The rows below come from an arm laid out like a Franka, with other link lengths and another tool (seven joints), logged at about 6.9 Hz.
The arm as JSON. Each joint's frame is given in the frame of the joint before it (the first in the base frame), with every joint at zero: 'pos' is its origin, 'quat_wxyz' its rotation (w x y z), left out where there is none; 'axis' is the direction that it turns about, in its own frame. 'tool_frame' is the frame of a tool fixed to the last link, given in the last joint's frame.
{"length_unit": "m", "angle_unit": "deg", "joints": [
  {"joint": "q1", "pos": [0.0, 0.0, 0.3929], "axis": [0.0, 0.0, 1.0]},
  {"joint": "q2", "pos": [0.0, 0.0, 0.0], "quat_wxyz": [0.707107, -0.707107, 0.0, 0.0], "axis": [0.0, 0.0, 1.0]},
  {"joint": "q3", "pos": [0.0, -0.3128, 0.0], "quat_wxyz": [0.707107, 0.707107, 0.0, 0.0], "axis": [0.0, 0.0, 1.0]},
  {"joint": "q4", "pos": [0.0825, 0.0, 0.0], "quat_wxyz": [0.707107, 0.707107, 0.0, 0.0], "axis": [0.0, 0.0, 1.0]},
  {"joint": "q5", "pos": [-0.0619, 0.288, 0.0], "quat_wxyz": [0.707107, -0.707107, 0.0, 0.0], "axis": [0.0, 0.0, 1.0]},
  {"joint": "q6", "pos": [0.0, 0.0, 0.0], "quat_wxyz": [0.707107, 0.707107, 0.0, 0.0], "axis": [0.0, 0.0, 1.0]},
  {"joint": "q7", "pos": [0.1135, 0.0, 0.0], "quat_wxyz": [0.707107, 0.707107, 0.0, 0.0], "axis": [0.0, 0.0, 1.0]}
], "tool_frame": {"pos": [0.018, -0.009, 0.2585], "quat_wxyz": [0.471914, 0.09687, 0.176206, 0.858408]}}
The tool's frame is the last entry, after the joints.
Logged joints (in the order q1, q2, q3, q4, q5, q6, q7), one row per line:
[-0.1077, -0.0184, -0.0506, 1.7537, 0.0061, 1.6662, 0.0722]
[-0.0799, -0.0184, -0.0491, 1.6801, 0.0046, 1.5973, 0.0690]
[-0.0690, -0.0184, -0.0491, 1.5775, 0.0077, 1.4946, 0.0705]
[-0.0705, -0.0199, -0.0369, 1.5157, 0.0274, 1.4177, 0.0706]
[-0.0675, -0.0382, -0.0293, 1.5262, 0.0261, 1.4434, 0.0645]
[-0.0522, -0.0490, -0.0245, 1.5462, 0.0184, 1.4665, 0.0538]
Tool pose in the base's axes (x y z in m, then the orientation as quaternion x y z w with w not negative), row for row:
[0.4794, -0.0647, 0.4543, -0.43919, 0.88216, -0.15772, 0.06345]
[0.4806, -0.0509, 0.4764, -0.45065, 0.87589, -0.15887, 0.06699]
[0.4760, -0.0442, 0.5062, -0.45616, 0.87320, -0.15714, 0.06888]
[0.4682, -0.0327, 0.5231, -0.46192, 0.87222, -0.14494, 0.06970]
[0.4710, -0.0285, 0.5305, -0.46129, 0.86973, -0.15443, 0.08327]
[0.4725, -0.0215, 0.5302, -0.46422, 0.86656, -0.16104, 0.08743]
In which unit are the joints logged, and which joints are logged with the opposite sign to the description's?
The joints are logged in radians. Opposite sign: q4, q7.
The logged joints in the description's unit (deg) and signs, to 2 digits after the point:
[-6.17, -1.05, -2.90, -100.48, 0.35, 95.47, -4.14]
[-4.58, -1.05, -2.81, -96.26, 0.26, 91.52, -3.95]
[-3.95, -1.05, -2.81, -90.38, 0.44, 85.63, -4.04]
[-4.04, -1.14, -2.11, -86.84, 1.57, 81.23, -4.05]
[-3.87, -2.19, -1.68, -87.44, 1.50, 82.70, -3.70]
[-2.99, -2.81, -1.40, -88.59, 1.05, 84.02, -3.08]

